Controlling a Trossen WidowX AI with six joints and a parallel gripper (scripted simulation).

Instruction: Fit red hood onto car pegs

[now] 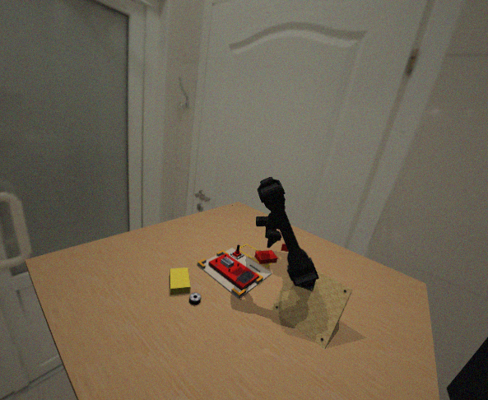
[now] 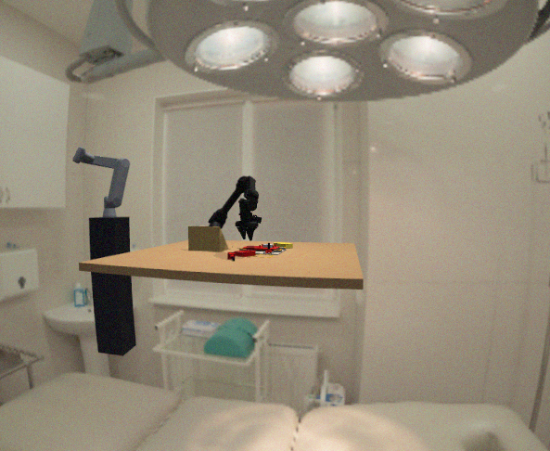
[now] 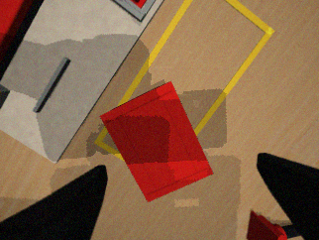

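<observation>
Now: gripper tip 10 mm past the red hood, 10 mm to the right of it and 70 mm above it. Round my gripper tip: yellow block 170 mm ahead, 400 mm to the left, 70 mm below; then wheel 70 mm ahead, 430 mm to the left, 80 mm below.
</observation>
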